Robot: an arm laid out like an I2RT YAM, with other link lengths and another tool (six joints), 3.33 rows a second.
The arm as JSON. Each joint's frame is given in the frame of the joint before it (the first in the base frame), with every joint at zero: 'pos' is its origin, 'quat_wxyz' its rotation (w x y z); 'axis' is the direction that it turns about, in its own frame. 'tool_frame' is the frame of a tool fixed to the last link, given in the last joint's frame.
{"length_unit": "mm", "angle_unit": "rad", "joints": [
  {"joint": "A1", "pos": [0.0, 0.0, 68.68], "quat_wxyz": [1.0, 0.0, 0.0, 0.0], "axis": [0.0, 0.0, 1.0]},
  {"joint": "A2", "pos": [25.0, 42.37, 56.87], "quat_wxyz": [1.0, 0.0, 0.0, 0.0], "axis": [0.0, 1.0, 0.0]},
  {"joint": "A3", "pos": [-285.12, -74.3, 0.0], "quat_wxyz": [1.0, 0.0, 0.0, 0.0], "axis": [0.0, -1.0, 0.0]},
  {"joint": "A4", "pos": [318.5, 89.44, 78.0], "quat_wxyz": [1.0, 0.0, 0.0, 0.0], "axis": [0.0, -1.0, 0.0]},
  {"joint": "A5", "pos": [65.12, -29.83, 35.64], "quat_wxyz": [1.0, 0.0, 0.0, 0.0], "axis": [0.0, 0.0, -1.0]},
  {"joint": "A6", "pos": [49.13, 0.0, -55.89], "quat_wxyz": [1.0, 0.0, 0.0, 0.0], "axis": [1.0, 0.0, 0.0]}
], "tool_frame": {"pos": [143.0, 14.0, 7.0], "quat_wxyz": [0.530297, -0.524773, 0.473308, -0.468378]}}
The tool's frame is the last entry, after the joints.
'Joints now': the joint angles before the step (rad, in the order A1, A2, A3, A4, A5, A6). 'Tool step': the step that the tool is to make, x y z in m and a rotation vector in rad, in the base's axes. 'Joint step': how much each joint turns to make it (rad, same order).
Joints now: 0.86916, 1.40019, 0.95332, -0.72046, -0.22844, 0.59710
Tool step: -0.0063, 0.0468, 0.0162, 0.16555, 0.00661, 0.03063
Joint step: 0.04578, 0.02694, 0.01120, 0.15832, -0.09011, 0.06562
